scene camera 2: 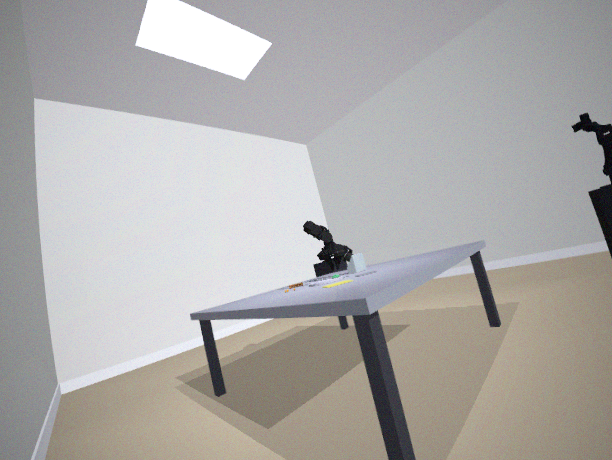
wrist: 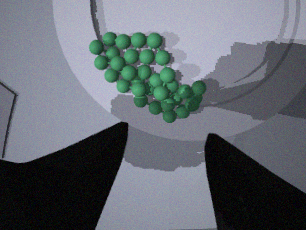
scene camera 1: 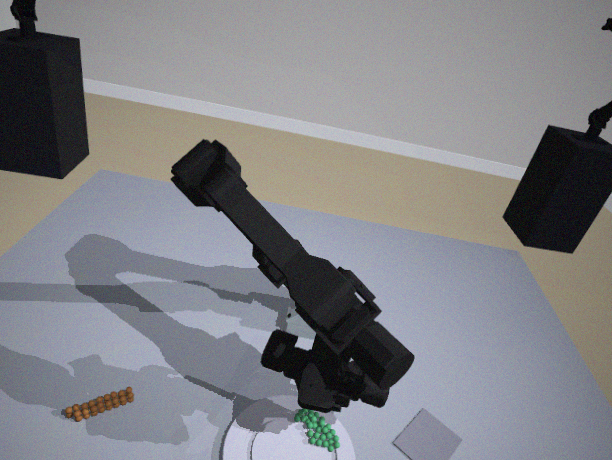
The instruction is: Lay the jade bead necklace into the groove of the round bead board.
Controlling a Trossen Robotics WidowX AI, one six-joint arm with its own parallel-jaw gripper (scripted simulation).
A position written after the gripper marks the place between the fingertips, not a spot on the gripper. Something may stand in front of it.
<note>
In view: the gripper (scene camera 1: 315, 400) and a round bead board (wrist: 217, 49).
The gripper also shows in the wrist view (wrist: 167, 135).
</note>
